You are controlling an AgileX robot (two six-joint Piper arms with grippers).
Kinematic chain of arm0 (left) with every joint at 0, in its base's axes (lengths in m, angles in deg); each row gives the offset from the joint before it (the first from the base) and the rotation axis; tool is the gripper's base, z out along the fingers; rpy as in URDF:
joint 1: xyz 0 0 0.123 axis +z
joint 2: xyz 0 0 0 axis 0.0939 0.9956 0
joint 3: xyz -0.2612 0.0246 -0.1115 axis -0.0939 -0.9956 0
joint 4: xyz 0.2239 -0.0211 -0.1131 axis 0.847 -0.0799 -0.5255
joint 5: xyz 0 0 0 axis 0.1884 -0.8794 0.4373
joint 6: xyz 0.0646 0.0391 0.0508 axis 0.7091 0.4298 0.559
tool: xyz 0 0 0 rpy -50.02 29.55 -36.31
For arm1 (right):
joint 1: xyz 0 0 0.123 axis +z
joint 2: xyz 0 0 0 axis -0.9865 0.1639 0
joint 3: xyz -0.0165 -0.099 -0.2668 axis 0.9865 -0.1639 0
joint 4: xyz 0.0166 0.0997 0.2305 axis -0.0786 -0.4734 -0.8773
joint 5: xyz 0 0 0 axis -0.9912 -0.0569 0.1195
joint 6: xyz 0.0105 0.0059 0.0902 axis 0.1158 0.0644 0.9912
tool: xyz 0 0 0 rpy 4.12 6.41 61.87
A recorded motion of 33 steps. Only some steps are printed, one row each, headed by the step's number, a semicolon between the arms.
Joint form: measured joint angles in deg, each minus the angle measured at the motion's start. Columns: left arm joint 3, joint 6, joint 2, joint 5, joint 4, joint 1; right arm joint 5, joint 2, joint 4, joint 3, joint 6, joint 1.
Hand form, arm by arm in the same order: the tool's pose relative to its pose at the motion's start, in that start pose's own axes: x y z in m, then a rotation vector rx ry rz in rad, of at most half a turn. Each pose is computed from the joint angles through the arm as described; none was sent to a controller.
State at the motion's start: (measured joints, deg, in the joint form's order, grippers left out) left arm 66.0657 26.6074 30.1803 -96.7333 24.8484 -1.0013; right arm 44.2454 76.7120 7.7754 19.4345 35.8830 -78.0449
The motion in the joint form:
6: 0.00 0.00 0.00 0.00 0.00 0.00; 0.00 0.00 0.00 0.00 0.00 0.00
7: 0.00 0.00 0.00 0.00 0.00 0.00; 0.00 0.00 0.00 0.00 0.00 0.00
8: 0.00 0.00 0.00 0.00 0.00 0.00; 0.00 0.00 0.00 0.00 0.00 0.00
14: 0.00 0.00 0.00 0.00 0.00 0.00; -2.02 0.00 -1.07 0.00 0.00 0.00
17: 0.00 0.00 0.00 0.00 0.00 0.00; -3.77 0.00 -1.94 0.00 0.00 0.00
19: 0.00 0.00 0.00 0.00 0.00 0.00; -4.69 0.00 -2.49 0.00 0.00 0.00
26: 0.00 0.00 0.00 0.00 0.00 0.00; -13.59 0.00 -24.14 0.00 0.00 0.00
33: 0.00 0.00 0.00 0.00 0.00 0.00; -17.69 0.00 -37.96 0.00 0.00 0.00
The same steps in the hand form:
6: 0.0000 0.0000 0.0000 0.0000 0.0000 0.0000; 0.0000 0.0000 0.0000 0.0000 0.0000 0.0000
7: 0.0000 0.0000 0.0000 0.0000 0.0000 0.0000; 0.0000 0.0000 0.0000 0.0000 0.0000 0.0000
8: 0.0000 0.0000 0.0000 0.0000 0.0000 0.0000; 0.0000 0.0000 0.0000 0.0000 0.0000 0.0000
14: 0.0000 0.0000 0.0000 0.0000 0.0000 0.0000; -0.0032 0.0007 -0.0001 -0.0084 -0.0347 0.0177
17: 0.0000 0.0000 0.0000 0.0000 0.0000 0.0000; -0.0059 0.0013 -0.0002 -0.0149 -0.0649 0.0323
19: 0.0000 0.0000 0.0000 0.0000 0.0000 0.0000; -0.0074 0.0015 -0.0003 -0.0187 -0.0807 0.0415
26: 0.0000 0.0000 0.0000 0.0000 0.0000 0.0000; -0.0219 0.0055 -0.0028 -0.1101 -0.2264 0.4118
33: 0.0000 0.0000 0.0000 0.0000 0.0000 0.0000; -0.0281 0.0039 -0.0045 -0.1452 -0.2878 0.6534

